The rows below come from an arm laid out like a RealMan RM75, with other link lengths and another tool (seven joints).
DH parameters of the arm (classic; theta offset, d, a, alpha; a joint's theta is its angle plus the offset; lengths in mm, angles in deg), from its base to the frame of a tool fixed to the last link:
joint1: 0 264.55 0 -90
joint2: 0 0 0 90
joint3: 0 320 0 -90
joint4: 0 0 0 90
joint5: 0 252 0 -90
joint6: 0 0 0 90
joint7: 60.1 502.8 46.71 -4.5
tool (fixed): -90 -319.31 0 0
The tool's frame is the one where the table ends.
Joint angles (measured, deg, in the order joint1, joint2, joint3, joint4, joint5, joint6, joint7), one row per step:
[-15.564, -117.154, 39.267, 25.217, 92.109, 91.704, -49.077]
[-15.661, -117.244, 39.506, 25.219, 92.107, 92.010, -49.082]
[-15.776, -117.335, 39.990, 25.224, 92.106, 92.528, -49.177]
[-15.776, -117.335, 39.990, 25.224, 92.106, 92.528, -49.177]
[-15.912, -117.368, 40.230, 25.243, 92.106, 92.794, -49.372]
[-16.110, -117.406, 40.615, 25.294, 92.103, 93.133, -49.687]
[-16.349, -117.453, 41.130, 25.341, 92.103, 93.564, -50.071]
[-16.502, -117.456, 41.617, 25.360, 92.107, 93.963, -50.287]
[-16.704, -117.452, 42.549, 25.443, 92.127, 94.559, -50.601]
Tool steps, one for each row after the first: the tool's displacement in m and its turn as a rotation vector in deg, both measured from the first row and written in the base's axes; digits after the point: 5 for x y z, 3 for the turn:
[0.00192, -0.00050, -0.00108, -0.299, -0.204, -0.448]
[0.00471, -0.00163, -0.00264, -0.904, -0.524, -1.141]
[0.00471, -0.00163, -0.00264, -0.904, -0.524, -1.141]
[0.00648, -0.00161, -0.00316, -1.272, -0.756, -1.492]
[0.00897, -0.00146, -0.00391, -1.832, -1.051, -1.974]
[0.01205, -0.00144, -0.00498, -2.573, -1.414, -2.582]
[0.01433, -0.00196, -0.00587, -3.203, -1.637, -3.148]
[0.01780, -0.00315, -0.00762, -4.307, -1.861, -4.089]

